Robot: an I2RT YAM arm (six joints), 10 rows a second.
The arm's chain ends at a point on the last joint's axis. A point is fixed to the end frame.
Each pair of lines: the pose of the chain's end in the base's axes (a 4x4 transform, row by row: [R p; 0 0 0 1], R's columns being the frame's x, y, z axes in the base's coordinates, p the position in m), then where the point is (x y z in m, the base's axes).
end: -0.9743 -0.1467 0.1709 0.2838; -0.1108 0.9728 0.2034 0.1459; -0.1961 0.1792 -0.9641 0.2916; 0 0 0 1
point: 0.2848 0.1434 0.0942
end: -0.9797 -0.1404 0.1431 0.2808; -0.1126 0.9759 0.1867 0.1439; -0.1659 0.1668 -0.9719 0.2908; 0 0 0 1
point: 0.2761 0.1380 0.0935
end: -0.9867 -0.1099 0.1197 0.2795; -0.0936 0.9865 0.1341 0.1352; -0.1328 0.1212 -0.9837 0.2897; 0 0 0 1
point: 0.2689 0.1196 0.0931
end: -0.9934 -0.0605 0.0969 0.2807; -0.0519 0.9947 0.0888 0.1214; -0.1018 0.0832 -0.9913 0.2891; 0 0 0 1
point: 0.2637 0.0985 0.0937
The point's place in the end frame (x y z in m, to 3 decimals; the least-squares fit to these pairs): 0.038 -0.038 0.190
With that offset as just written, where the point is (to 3 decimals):
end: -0.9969 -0.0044 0.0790 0.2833; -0.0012 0.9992 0.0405 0.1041; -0.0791 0.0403 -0.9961 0.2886; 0 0 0 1
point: 0.261 0.074 0.095
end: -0.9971 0.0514 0.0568 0.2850; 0.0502 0.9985 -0.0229 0.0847; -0.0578 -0.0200 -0.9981 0.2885; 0 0 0 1
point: 0.256 0.044 0.097
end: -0.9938 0.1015 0.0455 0.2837; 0.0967 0.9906 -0.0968 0.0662; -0.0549 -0.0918 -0.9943 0.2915; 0 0 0 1
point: 0.251 0.014 0.104
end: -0.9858 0.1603 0.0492 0.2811; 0.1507 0.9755 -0.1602 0.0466; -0.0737 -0.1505 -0.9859 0.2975; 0 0 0 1
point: 0.247 -0.015 0.113
